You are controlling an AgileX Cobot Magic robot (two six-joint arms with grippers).
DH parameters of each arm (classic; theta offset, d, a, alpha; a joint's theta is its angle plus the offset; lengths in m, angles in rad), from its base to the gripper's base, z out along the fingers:
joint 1: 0 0.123 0 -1.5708
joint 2: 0.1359 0 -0.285 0
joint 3: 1.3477 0 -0.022 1.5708
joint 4: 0 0.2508 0 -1.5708
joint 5: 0 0 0.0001 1.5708
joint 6: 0 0.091 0 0
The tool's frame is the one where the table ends.
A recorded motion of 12 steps. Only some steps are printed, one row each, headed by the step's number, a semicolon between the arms.
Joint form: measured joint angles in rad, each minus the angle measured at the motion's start. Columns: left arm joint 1, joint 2, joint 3, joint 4, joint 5, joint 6; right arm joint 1, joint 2, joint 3, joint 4, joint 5, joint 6.
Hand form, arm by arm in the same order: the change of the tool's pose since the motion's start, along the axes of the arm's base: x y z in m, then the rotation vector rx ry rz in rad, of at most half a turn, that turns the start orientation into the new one. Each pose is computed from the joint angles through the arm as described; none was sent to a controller.
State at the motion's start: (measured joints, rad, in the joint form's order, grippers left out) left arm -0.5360 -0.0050 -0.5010 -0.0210 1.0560 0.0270; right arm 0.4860 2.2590 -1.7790 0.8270 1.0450 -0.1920
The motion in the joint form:
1: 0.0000 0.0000 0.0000 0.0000 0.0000 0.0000; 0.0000 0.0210 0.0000 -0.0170 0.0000 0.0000
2: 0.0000 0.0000 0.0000 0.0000 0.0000 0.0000; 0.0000 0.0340 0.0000 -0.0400 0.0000 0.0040
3: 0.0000 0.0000 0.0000 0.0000 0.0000 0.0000; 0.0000 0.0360 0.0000 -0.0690 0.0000 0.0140
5: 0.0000 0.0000 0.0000 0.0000 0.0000 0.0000; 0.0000 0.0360 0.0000 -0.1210 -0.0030 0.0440
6: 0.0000 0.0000 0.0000 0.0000 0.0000 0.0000; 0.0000 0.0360 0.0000 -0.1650 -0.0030 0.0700
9: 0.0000 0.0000 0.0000 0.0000 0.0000 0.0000; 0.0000 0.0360 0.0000 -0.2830 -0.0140 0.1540
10: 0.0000 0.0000 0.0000 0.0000 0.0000 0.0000; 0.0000 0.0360 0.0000 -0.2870 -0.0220 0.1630
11: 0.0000 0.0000 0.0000 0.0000 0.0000 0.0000; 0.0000 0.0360 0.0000 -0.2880 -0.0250 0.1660
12: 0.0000 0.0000 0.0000 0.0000 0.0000 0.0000; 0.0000 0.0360 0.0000 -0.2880 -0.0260 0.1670
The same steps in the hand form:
1: 0.0000 0.0000 0.0000 0.0000 0.0000 0.0000; 0.0009 -0.0005 -0.0108 -0.0236 0.0113 0.0067
2: 0.0000 0.0000 0.0000 0.0000 0.0000 0.0000; 0.0015 -0.0017 -0.0181 -0.0487 0.0155 0.0129
3: 0.0000 0.0000 0.0000 0.0000 0.0000 0.0000; 0.0017 -0.0034 -0.0205 -0.0741 0.0113 0.0170
5: 0.0000 0.0000 0.0000 0.0000 0.0000 0.0000; 0.0024 -0.0066 -0.0230 -0.1187 0.0054 0.0124
6: 0.0000 0.0000 0.0000 0.0000 0.0000 0.0000; 0.0029 -0.0094 -0.0250 -0.1565 0.0019 0.0091
9: 0.0000 0.0000 0.0000 0.0000 0.0000 0.0000; 0.0055 -0.0169 -0.0297 -0.2561 -0.0119 -0.0208
10: 0.0000 0.0000 0.0000 0.0000 0.0000 0.0000; 0.0062 -0.0171 -0.0298 -0.2582 -0.0150 -0.0313
11: 0.0000 0.0000 0.0000 0.0000 0.0000 0.0000; 0.0065 -0.0171 -0.0299 -0.2585 -0.0161 -0.0351
12: 0.0000 0.0000 0.0000 0.0000 0.0000 0.0000; 0.0066 -0.0170 -0.0299 -0.2584 -0.0163 -0.0365

